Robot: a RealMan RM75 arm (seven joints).
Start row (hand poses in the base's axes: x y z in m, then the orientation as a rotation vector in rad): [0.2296, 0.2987, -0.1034, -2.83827, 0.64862, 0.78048]
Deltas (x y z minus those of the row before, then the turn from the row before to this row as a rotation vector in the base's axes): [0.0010, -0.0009, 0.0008, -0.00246, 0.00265, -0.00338]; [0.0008, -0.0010, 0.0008, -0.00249, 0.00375, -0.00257]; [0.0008, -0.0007, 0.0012, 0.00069, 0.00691, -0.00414]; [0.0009, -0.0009, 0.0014, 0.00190, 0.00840, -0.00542]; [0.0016, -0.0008, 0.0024, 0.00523, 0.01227, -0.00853]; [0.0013, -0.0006, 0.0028, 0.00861, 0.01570, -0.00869]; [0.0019, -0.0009, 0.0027, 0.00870, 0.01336, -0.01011]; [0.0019, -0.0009, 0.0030, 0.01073, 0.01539, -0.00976]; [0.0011, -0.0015, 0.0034, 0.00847, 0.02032, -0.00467]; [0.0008, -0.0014, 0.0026, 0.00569, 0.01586, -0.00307]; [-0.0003, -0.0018, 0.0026, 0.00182, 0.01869, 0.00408]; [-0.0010, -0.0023, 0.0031, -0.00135, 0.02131, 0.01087]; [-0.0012, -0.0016, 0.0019, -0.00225, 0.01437, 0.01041]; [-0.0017, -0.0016, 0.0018, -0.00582, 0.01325, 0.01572]
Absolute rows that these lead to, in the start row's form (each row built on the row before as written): [0.2306, 0.2978, -0.1026, -2.83808, 0.65502, 0.78359]; [0.2314, 0.2968, -0.1018, -2.83812, 0.66049, 0.78844]; [0.2322, 0.2961, -0.1006, -2.83376, 0.66669, 0.79803]; [0.2331, 0.2952, -0.0992, -2.82723, 0.67411, 0.80972]; [0.2347, 0.2944, -0.0968, -2.81505, 0.68427, 0.82690]; [0.2360, 0.2938, -0.0940, -2.79886, 0.69301, 0.84931]; [0.2379, 0.2929, -0.0913, -2.78213, 0.70315, 0.86791]; [0.2398, 0.2920, -0.0883, -2.76318, 0.71175, 0.88956]; [0.2409, 0.2905, -0.0849, -2.74778, 0.71579, 0.91887]; [0.2417, 0.2891, -0.0823, -2.73670, 0.71873, 0.94164]; [0.2414, 0.2873, -0.0797, -2.73236, 0.71536, 0.96949]; [0.2404, 0.2850, -0.0766, -2.73388, 0.70565, 1.00225]; [0.2392, 0.2834, -0.0747, -2.73776, 0.69594, 1.02492]; [0.2375, 0.2818, -0.0729, -2.74817, 0.68152, 1.04689]
